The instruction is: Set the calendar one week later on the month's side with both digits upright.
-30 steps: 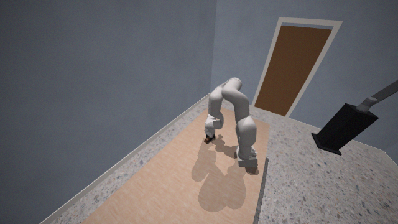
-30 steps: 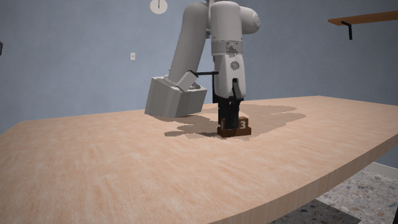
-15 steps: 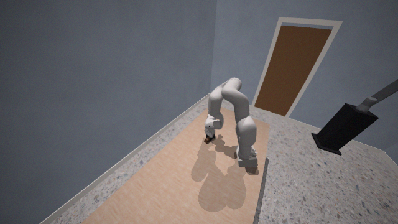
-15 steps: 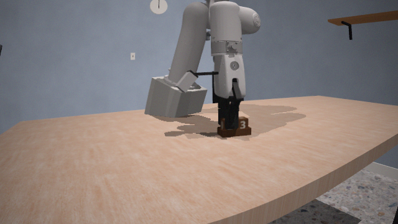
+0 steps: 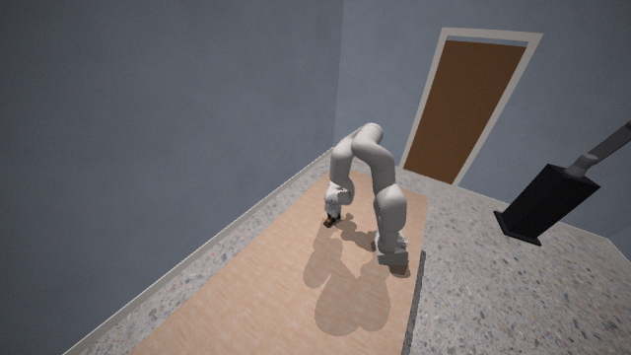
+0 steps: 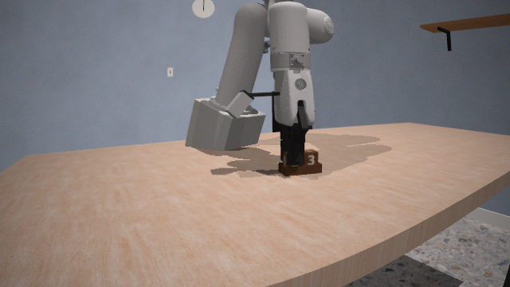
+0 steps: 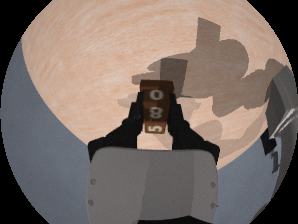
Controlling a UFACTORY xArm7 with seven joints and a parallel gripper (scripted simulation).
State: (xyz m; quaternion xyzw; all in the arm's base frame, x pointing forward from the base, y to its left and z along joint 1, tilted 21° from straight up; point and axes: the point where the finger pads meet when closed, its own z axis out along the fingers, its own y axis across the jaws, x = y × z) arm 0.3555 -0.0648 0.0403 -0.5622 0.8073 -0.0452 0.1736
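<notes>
Now: hand 1 cm above the cube. The rest, counted from my hand: brown wooden tray: 2 cm to the left, 3 cm below.
</notes>
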